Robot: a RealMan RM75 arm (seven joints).
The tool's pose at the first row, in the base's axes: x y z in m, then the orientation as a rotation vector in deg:
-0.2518 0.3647 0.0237 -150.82 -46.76 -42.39
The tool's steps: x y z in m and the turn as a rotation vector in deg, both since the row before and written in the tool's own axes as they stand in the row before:
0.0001 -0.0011 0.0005 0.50 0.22 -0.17
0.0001 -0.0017 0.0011 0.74 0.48 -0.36
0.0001 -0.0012 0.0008 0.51 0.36 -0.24
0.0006 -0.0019 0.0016 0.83 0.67 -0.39
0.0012 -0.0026 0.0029 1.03 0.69 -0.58
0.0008 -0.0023 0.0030 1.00 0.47 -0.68
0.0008 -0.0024 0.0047 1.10 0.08 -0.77
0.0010 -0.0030 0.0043 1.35 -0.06 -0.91
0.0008 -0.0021 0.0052 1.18 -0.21 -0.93
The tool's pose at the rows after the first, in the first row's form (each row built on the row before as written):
-0.2522 0.3658 0.0235 -150.21 -47.01 -42.41
-0.2527 0.3677 0.0229 -149.20 -47.49 -42.66
-0.2531 0.3690 0.0225 -148.49 -47.79 -42.86
-0.2532 0.3715 0.0218 -147.28 -48.25 -43.29
-0.2529 0.3754 0.0205 -145.84 -48.99 -43.67
-0.2527 0.3789 0.0189 -144.52 -49.91 -43.83
-0.2520 0.3834 0.0161 -143.32 -51.08 -43.48
-0.2518 0.3882 0.0138 -141.94 -52.51 -42.85
-0.2509 0.3928 0.0106 -140.78 -53.97 -42.16

